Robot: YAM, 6 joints.
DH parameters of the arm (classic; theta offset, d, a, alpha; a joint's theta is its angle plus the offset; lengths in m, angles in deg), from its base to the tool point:
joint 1: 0 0.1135 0.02 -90
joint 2: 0 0 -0.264 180
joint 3: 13.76 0 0.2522 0
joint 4: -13.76 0 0.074 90
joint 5: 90 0 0 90
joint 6: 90 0.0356 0 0
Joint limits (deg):
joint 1: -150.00..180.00
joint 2: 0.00..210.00
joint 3: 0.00..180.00
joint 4: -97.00..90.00
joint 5: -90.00..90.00
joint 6: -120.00..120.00
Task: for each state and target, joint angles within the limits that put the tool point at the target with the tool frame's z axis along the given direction. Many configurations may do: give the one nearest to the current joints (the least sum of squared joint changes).
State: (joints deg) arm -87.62 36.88 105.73 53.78 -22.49 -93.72
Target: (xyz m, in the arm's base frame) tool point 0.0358 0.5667 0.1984 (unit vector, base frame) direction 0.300 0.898 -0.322
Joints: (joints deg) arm -92.69 0.11 137.81 61.77 -14.92 -93.72
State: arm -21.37 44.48 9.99 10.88 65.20 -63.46
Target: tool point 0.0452 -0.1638 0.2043 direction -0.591 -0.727 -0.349
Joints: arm -64.34 49.95 24.71 -15.91 57.96 -63.46
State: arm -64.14 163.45 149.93 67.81 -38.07 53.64
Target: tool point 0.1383 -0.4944 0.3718 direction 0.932 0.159 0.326
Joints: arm -78.13 153.98 153.36 84.30 -70.85 53.64
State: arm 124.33 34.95 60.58 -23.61 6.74 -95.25
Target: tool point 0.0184 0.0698 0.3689 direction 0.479 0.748 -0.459
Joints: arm 88.22 31.57 60.71 -60.19 27.10 -95.25
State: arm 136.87 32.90 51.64 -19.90 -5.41 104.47
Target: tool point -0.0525 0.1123 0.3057 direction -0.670 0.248 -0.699
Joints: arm 105.47 45.44 53.20 -66.89 -35.44 104.47
